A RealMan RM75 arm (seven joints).
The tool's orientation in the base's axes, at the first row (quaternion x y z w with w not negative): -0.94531 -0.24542 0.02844 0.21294
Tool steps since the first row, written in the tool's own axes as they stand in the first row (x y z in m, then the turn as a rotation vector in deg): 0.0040 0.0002 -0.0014 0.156 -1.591 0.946; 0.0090 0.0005 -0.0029 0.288 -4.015 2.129; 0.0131 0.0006 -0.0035 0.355 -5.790 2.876; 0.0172 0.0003 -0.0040 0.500 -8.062 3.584; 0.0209 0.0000 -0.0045 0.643 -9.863 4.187; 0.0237 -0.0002 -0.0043 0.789 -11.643 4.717; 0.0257 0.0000 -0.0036 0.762 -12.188 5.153; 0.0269 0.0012 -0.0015 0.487 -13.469 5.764; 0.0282 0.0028 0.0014 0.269 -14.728 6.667; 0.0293 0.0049 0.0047 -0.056 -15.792 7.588
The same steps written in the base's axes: 0.0038 0.0012 0.0014 -0.732 1.697 -0.188; 0.0086 0.0028 0.0029 -1.898 4.132 -0.245; 0.0123 0.0044 0.0036 -2.760 5.854 -0.181; 0.0159 0.0064 0.0044 -3.771 7.991 0.130; 0.0191 0.0082 0.0051 -4.555 9.714 0.341; 0.0214 0.0098 0.0052 -5.315 11.393 0.608; 0.0231 0.0108 0.0046 -5.654 11.980 0.438; 0.0244 0.0113 0.0022 -6.571 13.097 0.403; 0.0258 0.0118 -0.0010 -7.475 14.337 0.097; 0.0272 0.0119 -0.0048 -8.386 15.380 -0.312
